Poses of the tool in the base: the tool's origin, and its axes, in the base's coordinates. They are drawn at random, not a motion.
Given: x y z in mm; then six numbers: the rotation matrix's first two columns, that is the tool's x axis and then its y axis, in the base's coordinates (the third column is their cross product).
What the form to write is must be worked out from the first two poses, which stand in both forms.
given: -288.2 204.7 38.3 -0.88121 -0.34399 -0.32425 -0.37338 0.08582 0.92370
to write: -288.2 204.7 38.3 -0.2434 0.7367 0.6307 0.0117
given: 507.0 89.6 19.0 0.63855 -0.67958 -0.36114 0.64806 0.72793 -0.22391
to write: 507.0 89.6 19.0 -0.0367 0.2146 -0.3670 0.9044
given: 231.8 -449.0 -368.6 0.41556 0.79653 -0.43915 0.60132 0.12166 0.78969
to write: 231.8 -449.0 -368.6 0.6562 0.5326 0.0927 0.5265
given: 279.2 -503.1 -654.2 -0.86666 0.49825 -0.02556 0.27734 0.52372 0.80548
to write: 279.2 -503.1 -654.2 0.2245 0.8635 0.4333 0.1275
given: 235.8 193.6 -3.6 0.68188 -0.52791 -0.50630 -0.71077 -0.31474 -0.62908
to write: 235.8 193.6 -3.6 -0.8041 0.3851 0.1037 0.4408
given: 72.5 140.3 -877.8 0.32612 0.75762 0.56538 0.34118 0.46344 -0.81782
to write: 72.5 140.3 -877.8 -0.4925 -0.5578 0.1605 0.6485
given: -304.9 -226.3 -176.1 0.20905 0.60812 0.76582 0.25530 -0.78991 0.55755
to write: -304.9 -226.3 -176.1 0.7615 0.2835 0.5614 0.1571
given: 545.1 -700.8 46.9 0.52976 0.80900 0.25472 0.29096 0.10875 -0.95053
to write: 545.1 -700.8 46.9 -0.6322 -0.4350 0.2143 0.6043
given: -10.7 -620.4 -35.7 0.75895 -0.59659 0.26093 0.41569 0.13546 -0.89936
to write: -10.7 -620.4 -35.7 -0.5641 0.0802 -0.3378 0.7492
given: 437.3 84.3 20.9 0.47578 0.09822 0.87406 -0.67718 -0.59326 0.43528
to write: 437.3 84.3 20.9 0.7558 -0.1915 0.4748 0.4083
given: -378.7 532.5 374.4 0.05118 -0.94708 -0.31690 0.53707 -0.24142 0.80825
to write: -378.7 532.5 374.4 0.4462 -0.2297 -0.6493 0.5714
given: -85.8 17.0 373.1 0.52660 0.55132 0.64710 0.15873 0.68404 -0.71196
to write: -85.8 17.0 373.1 -0.3774 -0.4703 0.1246 0.7879
